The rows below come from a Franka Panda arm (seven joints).
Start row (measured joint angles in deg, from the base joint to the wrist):
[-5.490 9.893 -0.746 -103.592 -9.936 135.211 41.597]
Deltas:
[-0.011 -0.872 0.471 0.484 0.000 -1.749 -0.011]
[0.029 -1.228 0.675 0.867 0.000 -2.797 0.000]
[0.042 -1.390 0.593 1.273 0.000 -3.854 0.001]
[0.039 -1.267 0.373 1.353 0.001 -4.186 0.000]
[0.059 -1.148 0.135 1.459 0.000 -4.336 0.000]
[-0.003 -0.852 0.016 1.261 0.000 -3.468 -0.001]
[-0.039 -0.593 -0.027 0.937 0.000 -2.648 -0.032]
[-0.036 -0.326 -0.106 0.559 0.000 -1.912 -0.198]
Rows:
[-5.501 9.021 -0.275 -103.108 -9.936 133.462 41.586]
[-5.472 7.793 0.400 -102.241 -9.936 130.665 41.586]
[-5.430 6.403 0.993 -100.968 -9.936 126.811 41.587]
[-5.391 5.136 1.366 -99.615 -9.935 122.625 41.587]
[-5.332 3.988 1.501 -98.156 -9.935 118.289 41.587]
[-5.335 3.136 1.517 -96.895 -9.935 114.821 41.586]
[-5.374 2.543 1.490 -95.958 -9.935 112.173 41.554]
[-5.410 2.217 1.384 -95.399 -9.935 110.261 41.356]

